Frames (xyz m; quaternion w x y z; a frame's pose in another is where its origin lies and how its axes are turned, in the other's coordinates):
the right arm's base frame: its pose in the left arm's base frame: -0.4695 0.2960 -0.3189 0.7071 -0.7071 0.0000 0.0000
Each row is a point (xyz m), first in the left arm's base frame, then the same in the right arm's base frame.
Working: the left arm's base frame: its pose in the right arm's base frame: 0.4695 -0.3189 -0.2960 0.7071 0.7071 0.0000 0.0000

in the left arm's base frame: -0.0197 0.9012 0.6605
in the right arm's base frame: 0.4498 -0.9794 0.6052
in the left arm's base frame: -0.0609 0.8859 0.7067
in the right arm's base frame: 0.4086 -1.0256 0.5899
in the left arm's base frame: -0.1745 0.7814 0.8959
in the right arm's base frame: 0.2950 -1.2148 0.4854
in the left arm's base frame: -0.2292 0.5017 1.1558
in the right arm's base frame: 0.2403 -1.4747 0.2057
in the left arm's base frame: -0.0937 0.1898 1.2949
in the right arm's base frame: 0.3758 -1.6138 -0.1062
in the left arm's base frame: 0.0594 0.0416 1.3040
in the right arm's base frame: 0.5289 -1.6229 -0.2544
